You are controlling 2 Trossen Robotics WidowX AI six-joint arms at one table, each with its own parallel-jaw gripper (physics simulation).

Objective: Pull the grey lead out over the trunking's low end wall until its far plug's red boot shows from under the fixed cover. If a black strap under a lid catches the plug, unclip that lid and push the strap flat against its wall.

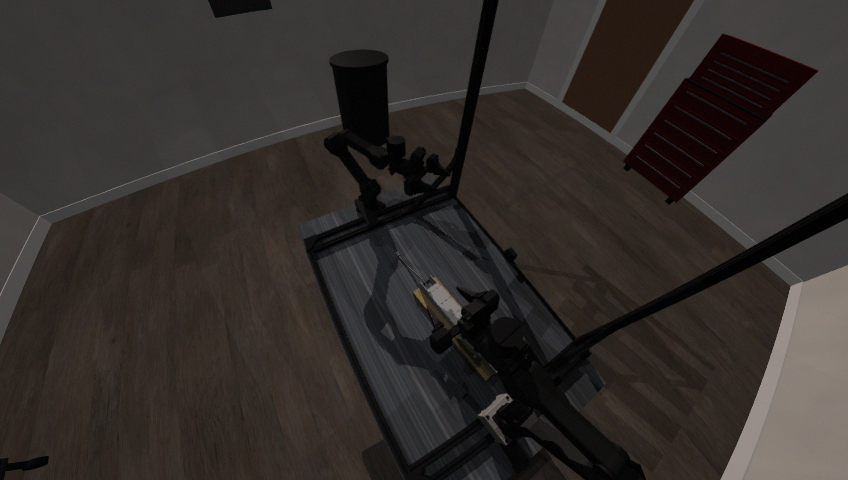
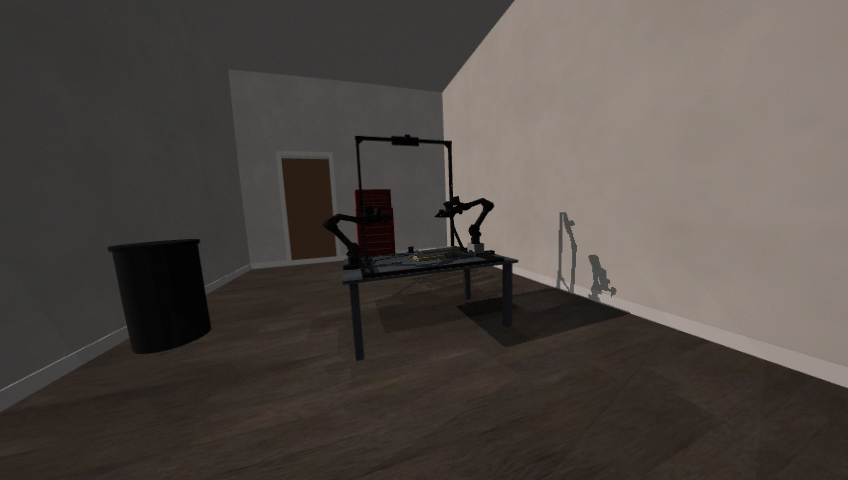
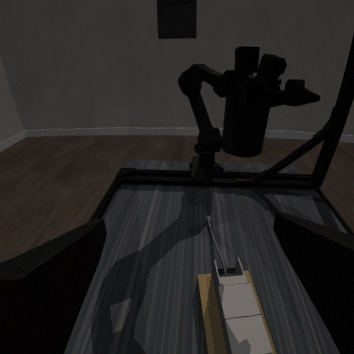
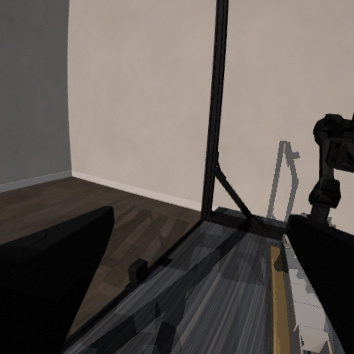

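Seen in the pictures: left gripper, fingertip midpoint: (image 1: 442, 297) (image 2: 437, 216) (image 3: 190, 224); right gripper, fingertip midpoint: (image 1: 443, 182) (image 2: 389, 217) (image 3: 306, 98) (image 4: 202, 219); left arm's base, link origin: (image 1: 507, 418) (image 2: 475, 243) (image 4: 316, 219); right arm's base, link origin: (image 1: 370, 206) (image 2: 353, 264) (image 3: 205, 164).
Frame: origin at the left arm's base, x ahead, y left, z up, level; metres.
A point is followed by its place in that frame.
The white trunking (image 1: 441, 295) {x 0.422, y -0.095, z -0.022 m} (image 3: 241, 300) {x 0.424, y -0.096, z -0.022 m} (image 4: 306, 295) lies on a tan base (image 3: 212, 315) {x 0.424, y -0.054, z -0.075 m} (image 4: 280, 315) {x 0.393, y -0.131, z -0.075 m}, its lids in place along the part that shows. The thin grey lead (image 3: 214, 241) {x 0.596, y -0.086, z -0.077 m} comes out of the trunking's open end, which lies farthest from my left gripper, and rests on the table with its free end towards the right arm. My left gripper (image 1: 445, 302) {x 0.351, y 0.000, z 0.238 m} (image 2: 438, 214) {x 0.351, y 0.000, z 0.238 m} (image 3: 190, 224) {x 0.351, y 0.000, z 0.238 m} is open, above the trunking. My right gripper (image 2: 389, 218) {x 0.660, y -0.256, z 0.246 m} (image 4: 202, 219) {x 0.660, y -0.256, z 0.246 m} is open and empty, high and away from the lead. No red boot or black strap shows; the trunking's other end is hidden.
The striped table (image 1: 363, 279) {x 0.673, y 0.091, z -0.099 m} (image 3: 155, 205) {x 0.765, y 0.069, z -0.099 m} has a black rail frame (image 3: 150, 174) {x 0.944, y 0.099, z -0.093 m} round it, with a tall upright post (image 1: 473, 101) {x 0.821, y -0.508, z 0.406 m} (image 4: 214, 110) {x -0.013, y -0.414, z 0.349 m} at a corner. A small black block (image 1: 509, 254) {x 0.404, y -0.459, z -0.055 m} (image 4: 138, 270) {x 0.416, y -0.461, z -0.053 m} sits on the side rail. The right arm's base (image 3: 204, 167) {x 0.952, y -0.111, z -0.073 m} stands beyond the lead.
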